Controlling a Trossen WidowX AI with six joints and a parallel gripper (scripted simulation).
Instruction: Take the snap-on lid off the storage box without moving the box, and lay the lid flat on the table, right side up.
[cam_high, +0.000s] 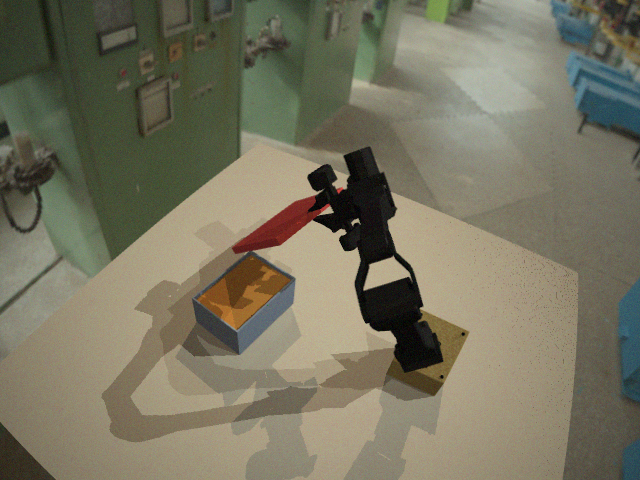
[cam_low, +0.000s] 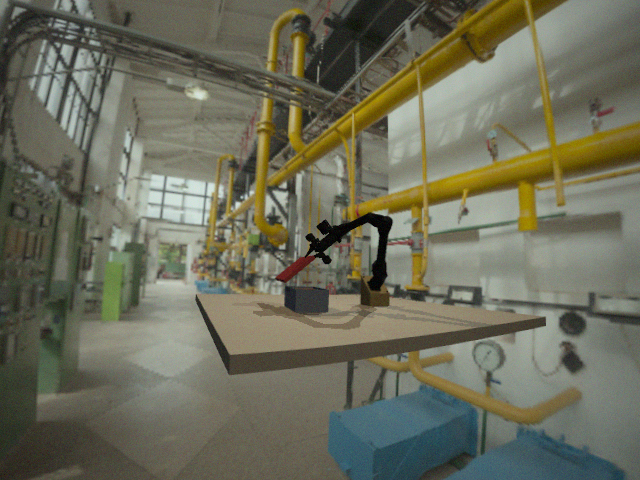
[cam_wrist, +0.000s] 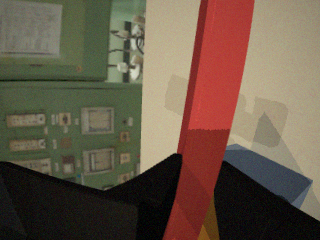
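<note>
The lid is 6 cm ahead of my gripper tip, 5 cm below it and 1 cm to the right of it. Also, from my gripper tip: storage box (19 cm below, 17 cm to the left, 6 cm ahead).
</note>
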